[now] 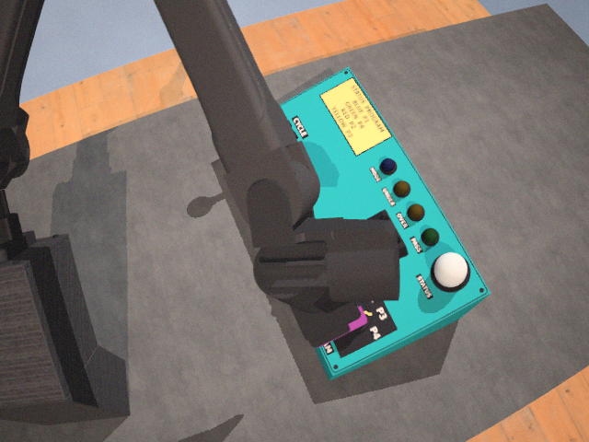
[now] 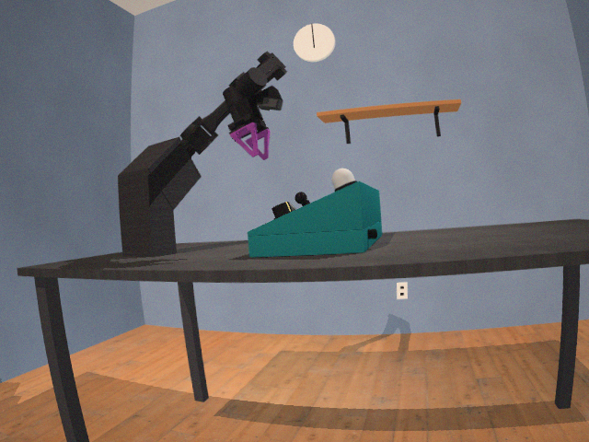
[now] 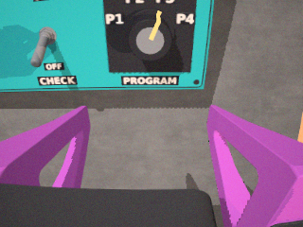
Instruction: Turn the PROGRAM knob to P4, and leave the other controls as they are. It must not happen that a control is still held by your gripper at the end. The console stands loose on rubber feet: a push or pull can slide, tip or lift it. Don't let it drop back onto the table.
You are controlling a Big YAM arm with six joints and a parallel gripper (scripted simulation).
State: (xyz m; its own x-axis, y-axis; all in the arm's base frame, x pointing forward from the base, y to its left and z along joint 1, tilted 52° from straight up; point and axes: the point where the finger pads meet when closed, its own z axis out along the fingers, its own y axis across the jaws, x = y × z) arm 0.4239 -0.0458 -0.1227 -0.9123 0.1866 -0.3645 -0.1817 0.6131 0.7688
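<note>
Now: the check toggle 2 cm ahead of my hand, 12 cm to the left of it and 14 cm below it. The rest, counted from my hand: teal console (5 cm ahead, 19 cm to the left, 16 cm below); then mode knob (24 cm to the left, 14 cm below); then hold lever (4 cm behind, 36 cm to the left, 13 cm below).
</note>
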